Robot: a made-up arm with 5 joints. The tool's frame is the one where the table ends.
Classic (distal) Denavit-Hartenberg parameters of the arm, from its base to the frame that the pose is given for. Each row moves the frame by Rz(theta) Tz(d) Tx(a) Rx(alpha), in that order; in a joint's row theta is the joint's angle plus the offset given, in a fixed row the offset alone. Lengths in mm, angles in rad.
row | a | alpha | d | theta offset
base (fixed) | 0 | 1.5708 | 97.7 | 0
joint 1 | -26.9 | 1.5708 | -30.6 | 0
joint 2 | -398.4 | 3.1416 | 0 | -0.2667
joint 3 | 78.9 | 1.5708 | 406.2 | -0.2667
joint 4 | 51 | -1.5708 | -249.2 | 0
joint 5 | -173.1 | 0 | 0 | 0.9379
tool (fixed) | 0 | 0 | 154.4 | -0.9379
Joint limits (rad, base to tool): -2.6..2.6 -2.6..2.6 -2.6..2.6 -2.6..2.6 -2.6..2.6
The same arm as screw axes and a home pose.
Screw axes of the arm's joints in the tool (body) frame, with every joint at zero. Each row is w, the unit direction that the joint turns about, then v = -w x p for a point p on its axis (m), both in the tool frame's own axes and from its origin. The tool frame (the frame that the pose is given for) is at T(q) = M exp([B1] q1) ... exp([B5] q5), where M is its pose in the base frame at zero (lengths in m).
B1: w 0 -1 0.000014 v -0.5606 0 -0.3837
B2: w 0.000002 -0.000014 -1 v 0.0046 0.3568 0
B3: w -0.000002 0.000014 1 v -0.1096 0.0275 0
B4: w 0 -1 0.000014 v -0.1544 0 -0.0514
B5: w -0.000002 0.000014 1 v 0.1396 -0.1024 0
M: xyz -0.3837 0.0352 0.6583 (m) quaternion w x y z 1 0.000007 0.000001 0
Joint limits (rad, base to tool): -2.6..2.6 -2.6..2.6 -2.6..2.6 -2.6..2.6 -2.6..2.6

